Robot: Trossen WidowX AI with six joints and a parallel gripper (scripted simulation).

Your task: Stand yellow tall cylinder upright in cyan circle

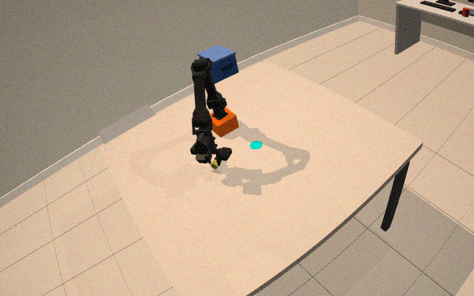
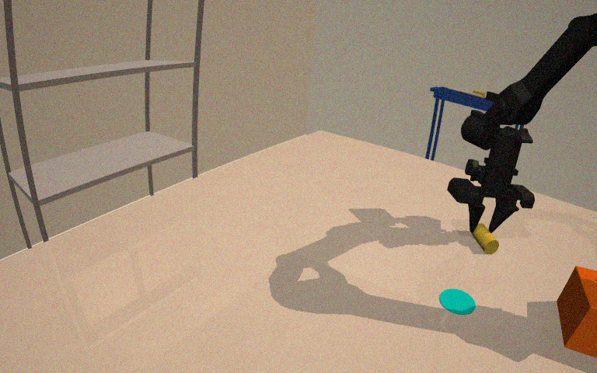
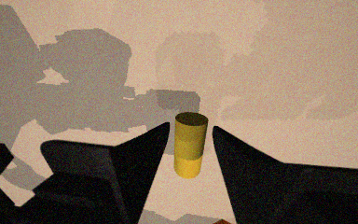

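Now: gripper tip 22 cm to the right of the cyan circle, 4 cm short of it and 2 cm above it. Also, from my gripper tip: yellow tall cylinder 2 cm to the left, 1 cm behind.
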